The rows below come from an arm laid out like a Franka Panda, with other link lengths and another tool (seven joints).
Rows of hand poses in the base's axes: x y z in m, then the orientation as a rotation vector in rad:
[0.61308, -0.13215, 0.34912, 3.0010, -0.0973, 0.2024]
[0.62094, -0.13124, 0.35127, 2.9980, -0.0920, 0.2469]
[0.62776, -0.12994, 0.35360, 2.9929, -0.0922, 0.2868]
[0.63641, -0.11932, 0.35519, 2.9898, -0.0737, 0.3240]
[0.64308, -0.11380, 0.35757, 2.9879, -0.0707, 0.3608]
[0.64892, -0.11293, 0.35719, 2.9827, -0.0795, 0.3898]
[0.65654, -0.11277, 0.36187, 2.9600, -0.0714, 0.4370]
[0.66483, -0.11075, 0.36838, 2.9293, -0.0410, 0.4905]
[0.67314, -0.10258, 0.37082, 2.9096, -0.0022, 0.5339]
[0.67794, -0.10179, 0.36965, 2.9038, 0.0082, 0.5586]
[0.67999, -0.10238, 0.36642, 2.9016, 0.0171, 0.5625]
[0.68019, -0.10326, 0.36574, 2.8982, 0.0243, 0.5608]
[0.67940, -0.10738, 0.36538, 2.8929, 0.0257, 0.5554]
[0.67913, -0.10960, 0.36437, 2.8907, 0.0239, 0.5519]
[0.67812, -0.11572, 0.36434, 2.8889, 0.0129, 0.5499]
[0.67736, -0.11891, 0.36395, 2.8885, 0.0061, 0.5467]
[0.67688, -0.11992, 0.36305, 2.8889, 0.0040, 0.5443]
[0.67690, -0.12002, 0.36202, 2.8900, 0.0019, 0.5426]
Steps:
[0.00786, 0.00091, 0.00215, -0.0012, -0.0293, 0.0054]
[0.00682, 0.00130, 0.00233, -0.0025, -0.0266, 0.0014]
[0.00865, 0.01062, 0.00159, -0.0019, -0.0239, 0.0138]
[0.00667, 0.00552, 0.00238, 0.0012, -0.0242, 0.0038]
[0.00584, 0.00087, -0.00038, -0.0012, -0.0198, -0.0048]
[0.00762, 0.00016, 0.00468, -0.0179, -0.0323, 0.0050]
[0.00829, 0.00202, 0.00651, -0.0266, -0.0364, 0.0192]
[0.00831, 0.00817, 0.00244, -0.0172, -0.0285, 0.0261]
[0.00480, 0.00079, -0.00117, -0.0027, -0.0164, 0.0082]
[0.00205, -0.00059, -0.00323, -0.0025, -0.0023, 0.0059]
[0.00020, -0.00088, -0.00068, -0.0045, 0.0011, 0.0040]
[-0.00079, -0.00412, -0.00036, -0.0063, 0.0029, -0.0005]
[-0.00027, -0.00222, -0.00101, -0.0025, 0.0019, -0.0019]
[-0.00101, -0.00612, -0.00003, -0.0008, 0.0003, -0.0078]
[-0.00076, -0.00319, -0.00039, -0.0001, 0.0016, -0.0049]
[-0.00048, -0.00101, -0.00090, 0.0002, 0.0015, -0.0016]
[0.00002, -0.00010, -0.00103, 0.0010, 0.0011, -0.0014]

